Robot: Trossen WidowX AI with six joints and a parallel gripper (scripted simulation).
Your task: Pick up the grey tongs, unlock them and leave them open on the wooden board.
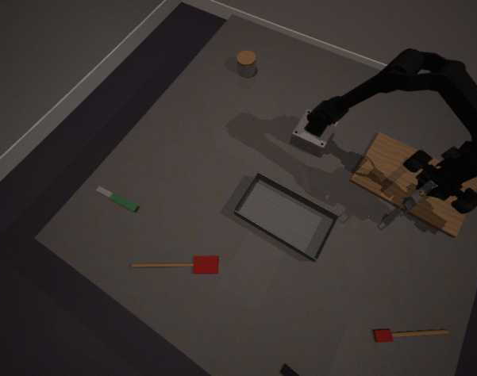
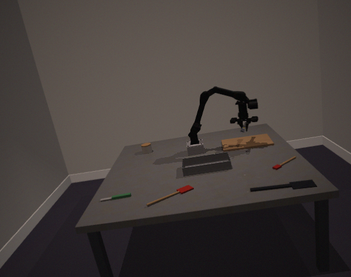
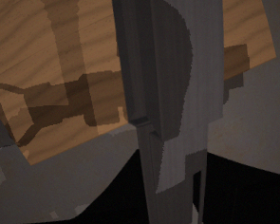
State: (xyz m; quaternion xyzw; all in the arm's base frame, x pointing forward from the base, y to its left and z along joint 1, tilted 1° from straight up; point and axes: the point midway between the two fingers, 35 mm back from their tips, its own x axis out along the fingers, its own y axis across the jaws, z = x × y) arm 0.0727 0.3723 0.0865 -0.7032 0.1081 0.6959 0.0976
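The yellow lock piece is 3 cm ahead of my gripper tip, 1 cm to the right of it and 4 cm above it. From my gripper tip the other things lie so: wooden board: 11 cm behind, 1 cm to the left, 12 cm below; black spatula: 64 cm ahead, 12 cm to the left, 12 cm below; roasting tin: 26 cm ahead, 29 cm to the right, 10 cm below.
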